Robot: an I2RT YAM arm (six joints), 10 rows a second.
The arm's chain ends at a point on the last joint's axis. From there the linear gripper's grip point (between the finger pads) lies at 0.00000 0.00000 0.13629 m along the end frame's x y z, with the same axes.
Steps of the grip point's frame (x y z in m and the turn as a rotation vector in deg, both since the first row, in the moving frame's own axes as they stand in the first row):
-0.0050 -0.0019 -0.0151 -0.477 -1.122 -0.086
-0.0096 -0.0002 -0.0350 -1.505 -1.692 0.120
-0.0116 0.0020 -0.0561 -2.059 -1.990 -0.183
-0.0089 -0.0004 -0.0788 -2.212 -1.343 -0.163
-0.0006 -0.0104 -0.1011 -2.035 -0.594 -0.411
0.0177 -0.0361 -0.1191 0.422 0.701 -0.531
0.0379 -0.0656 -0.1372 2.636 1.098 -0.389
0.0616 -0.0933 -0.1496 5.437 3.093 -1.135
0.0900 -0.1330 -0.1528 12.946 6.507 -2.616
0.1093 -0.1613 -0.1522 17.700 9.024 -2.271
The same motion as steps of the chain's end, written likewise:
-0.0023 -0.0030 -0.0151 -0.477 -1.122 -0.086
-0.0056 -0.0038 -0.0349 -1.505 -1.692 0.120
-0.0069 -0.0029 -0.0559 -2.059 -1.990 -0.183
-0.0057 -0.0057 -0.0787 -2.212 -1.343 -0.163
0.0008 -0.0152 -0.1010 -2.035 -0.594 -0.411
0.0160 -0.0351 -0.1191 0.422 0.701 -0.531
0.0353 -0.0593 -0.1370 2.636 1.098 -0.389
0.0544 -0.0803 -0.1488 5.437 3.093 -1.135
0.0754 -0.1022 -0.1485 12.946 6.507 -2.616
0.0891 -0.1196 -0.1441 17.700 9.024 -2.271

